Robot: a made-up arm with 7 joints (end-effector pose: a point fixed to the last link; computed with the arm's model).
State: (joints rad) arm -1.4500 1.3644 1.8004 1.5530 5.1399 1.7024 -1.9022
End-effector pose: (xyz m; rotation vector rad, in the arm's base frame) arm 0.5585 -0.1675 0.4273 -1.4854 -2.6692 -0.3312
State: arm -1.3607 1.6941 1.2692 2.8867 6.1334 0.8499 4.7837
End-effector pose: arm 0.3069 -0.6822 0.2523 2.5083 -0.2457 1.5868
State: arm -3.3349 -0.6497 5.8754 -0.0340 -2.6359 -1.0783 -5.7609
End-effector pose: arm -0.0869 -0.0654 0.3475 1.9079 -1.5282 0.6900
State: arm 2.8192 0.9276 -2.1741 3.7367 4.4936 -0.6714 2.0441
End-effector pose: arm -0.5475 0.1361 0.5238 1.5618 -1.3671 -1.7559
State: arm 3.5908 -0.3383 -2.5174 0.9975 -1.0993 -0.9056 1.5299
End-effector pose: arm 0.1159 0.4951 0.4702 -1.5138 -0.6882 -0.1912
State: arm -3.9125 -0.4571 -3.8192 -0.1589 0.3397 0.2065 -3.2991
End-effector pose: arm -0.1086 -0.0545 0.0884 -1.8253 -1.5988 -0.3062
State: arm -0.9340 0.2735 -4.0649 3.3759 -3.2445 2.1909 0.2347
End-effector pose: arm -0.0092 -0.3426 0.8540 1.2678 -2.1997 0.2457
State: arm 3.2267 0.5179 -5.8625 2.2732 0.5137 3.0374 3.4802
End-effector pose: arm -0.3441 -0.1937 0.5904 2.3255 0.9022 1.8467
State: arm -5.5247 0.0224 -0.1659 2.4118 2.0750 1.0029 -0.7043
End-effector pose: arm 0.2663 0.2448 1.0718 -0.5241 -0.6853 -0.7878
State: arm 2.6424 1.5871 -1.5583 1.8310 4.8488 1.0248 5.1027
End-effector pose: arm -0.1088 0.6945 0.4460 -0.4971 0.2894 0.1798
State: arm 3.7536 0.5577 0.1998 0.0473 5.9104 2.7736 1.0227
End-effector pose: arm -0.0422 0.0307 0.3535 -0.3317 -0.0996 2.1356
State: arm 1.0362 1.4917 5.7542 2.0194 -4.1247 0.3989 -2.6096
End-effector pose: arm 0.5274 0.3061 0.0062 -1.8862 -2.2306 -1.1039
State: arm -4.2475 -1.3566 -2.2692 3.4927 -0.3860 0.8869 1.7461
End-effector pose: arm 0.1969 -0.6497 0.6224 0.0980 2.0907 -1.1550
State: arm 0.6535 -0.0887 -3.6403 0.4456 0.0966 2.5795 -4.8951
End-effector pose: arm -0.1131 -0.0309 0.3201 0.6285 0.7960 1.3434
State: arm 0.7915 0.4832 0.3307 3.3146 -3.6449 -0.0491 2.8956
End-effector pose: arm 0.2871 0.2245 1.0045 -0.4767 -0.2210 -2.7387
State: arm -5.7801 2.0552 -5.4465 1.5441 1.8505 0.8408 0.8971
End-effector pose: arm -0.1479 0.4525 -0.0802 0.2827 -2.0712 -2.0317
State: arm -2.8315 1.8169 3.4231 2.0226 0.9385 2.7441 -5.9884
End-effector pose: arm -0.4299 0.0820 0.5803 2.2895 1.4702 1.3145
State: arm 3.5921 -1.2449 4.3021 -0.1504 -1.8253 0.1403 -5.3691
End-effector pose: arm -0.2889 -0.0405 0.3623 -0.5308 -2.0873 1.0927
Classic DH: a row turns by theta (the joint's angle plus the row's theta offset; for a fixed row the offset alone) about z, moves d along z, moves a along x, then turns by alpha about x. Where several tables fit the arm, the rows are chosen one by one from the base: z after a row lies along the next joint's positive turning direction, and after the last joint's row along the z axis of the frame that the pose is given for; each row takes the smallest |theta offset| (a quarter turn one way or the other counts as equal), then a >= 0, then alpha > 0; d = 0 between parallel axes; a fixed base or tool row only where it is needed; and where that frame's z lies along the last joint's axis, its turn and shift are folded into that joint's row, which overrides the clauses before.
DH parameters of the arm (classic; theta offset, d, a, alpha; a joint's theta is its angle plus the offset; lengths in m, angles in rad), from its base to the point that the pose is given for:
joint 1: 0 0.3976 0 -1.5708
joint 2: 0 0 0 1.5708
joint 3: 0 0.2281 0.0797 1.5708
joint 4: 0 0 0.0781 1.5708
joint 5: 0 0.3453 0 1.5708
joint 6: 0 0 0.1101 -1.5708
joint 7: 0 0.1405 0 0

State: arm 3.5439 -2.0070 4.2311 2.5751 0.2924 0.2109 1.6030
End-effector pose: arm 0.4939 0.4127 -0.0250 -1.0678 2.0310 0.8862
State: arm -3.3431 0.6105 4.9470 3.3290 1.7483 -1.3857 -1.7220
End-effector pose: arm -0.1392 0.0470 0.8779 -0.7726 0.4184 -1.4220
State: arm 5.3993 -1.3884 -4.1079 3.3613 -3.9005 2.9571 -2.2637
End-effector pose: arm -0.3865 0.2057 0.4765 2.0505 -0.3449 1.1116
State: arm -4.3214 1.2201 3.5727 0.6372 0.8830 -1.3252 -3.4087
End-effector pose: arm 0.0552 -0.0089 0.8182 0.4552 -0.1414 -1.0562
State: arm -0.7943 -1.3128 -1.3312 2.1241 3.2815 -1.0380 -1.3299
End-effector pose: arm -0.4679 -0.0761 0.5939 1.1975 0.9856 -1.5029
